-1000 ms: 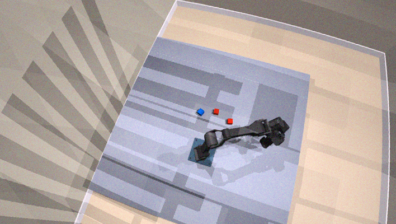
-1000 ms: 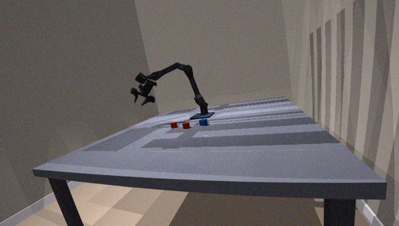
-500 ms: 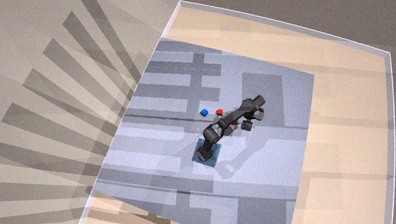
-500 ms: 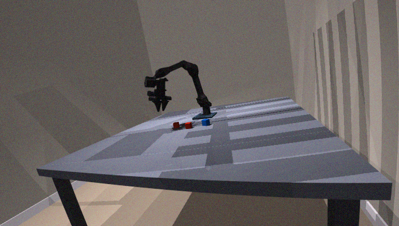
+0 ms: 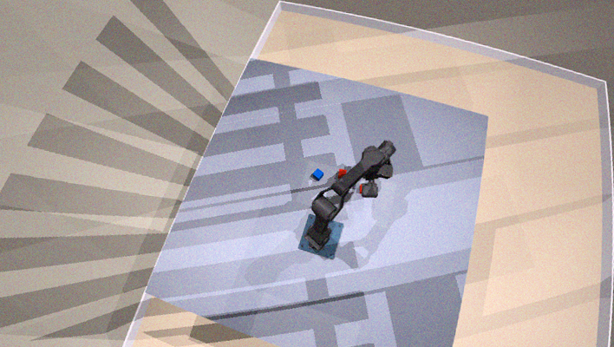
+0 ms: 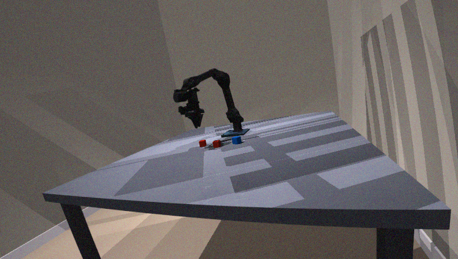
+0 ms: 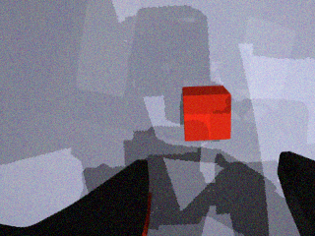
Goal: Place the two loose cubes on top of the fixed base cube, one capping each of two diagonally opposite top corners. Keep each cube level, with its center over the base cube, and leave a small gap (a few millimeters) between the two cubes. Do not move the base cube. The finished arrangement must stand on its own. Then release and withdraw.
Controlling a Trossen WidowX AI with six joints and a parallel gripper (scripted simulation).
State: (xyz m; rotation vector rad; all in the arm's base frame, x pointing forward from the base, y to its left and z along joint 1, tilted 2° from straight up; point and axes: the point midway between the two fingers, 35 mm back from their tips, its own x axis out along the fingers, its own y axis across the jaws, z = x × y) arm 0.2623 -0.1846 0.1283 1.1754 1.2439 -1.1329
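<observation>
The blue cube is 210 mm to the left of my gripper tip, 100 mm below it and 40 mm ahead of it.
</observation>
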